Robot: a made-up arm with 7 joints. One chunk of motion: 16 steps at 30 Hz.
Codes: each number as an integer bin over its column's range. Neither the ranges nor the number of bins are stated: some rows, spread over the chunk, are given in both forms.
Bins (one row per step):
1: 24 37 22 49 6 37 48
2: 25 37 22 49 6 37 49
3: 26 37 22 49 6 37 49
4: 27 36 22 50 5 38 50
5: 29 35 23 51 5 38 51
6: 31 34 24 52 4 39 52
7: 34 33 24 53 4 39 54
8: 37 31 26 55 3 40 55
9: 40 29 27 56 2 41 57
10: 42 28 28 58 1 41 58
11: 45 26 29 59 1 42 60
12: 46 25 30 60 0 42 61
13: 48 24 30 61 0 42 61
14: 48 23 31 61 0 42 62
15: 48 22 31 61 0 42 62
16: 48 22 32 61 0 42 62
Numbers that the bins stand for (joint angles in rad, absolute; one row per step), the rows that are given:
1: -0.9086 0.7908 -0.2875 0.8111 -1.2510 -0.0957 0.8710
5: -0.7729 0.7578 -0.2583 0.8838 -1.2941 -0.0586 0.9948
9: -0.4743 0.6587 -0.1414 1.0656 -1.4237 0.0529 1.2424
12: -0.3114 0.5927 -0.0538 1.2110 -1.5100 0.0900 1.4075
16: -0.2571 0.5432 0.0046 1.2473 -1.5100 0.0900 1.4487
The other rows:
2: -0.8814 0.7908 -0.2875 0.8111 -1.2510 -0.0957 0.9122
3: -0.8543 0.7908 -0.2875 0.8111 -1.2510 -0.0957 0.9122
4: -0.8271 0.7743 -0.2875 0.8475 -1.2941 -0.0586 0.9535
6: -0.7186 0.7413 -0.2290 0.9202 -1.3373 -0.0214 1.0360
7: -0.6371 0.7248 -0.2290 0.9565 -1.3373 -0.0214 1.1186
8: -0.5557 0.6917 -0.1706 1.0292 -1.3805 0.0157 1.1598
10: -0.4200 0.6422 -0.1122 1.1383 -1.4668 0.0529 1.2837
11: -0.3386 0.6092 -0.0830 1.1746 -1.4668 0.0900 1.3662
13: -0.2571 0.5762 -0.0538 1.2473 -1.5100 0.0900 1.4075
14: -0.2571 0.5597 -0.0246 1.2473 -1.5100 0.0900 1.4487
15: -0.2571 0.5432 -0.0246 1.2473 -1.5100 0.0900 1.4487

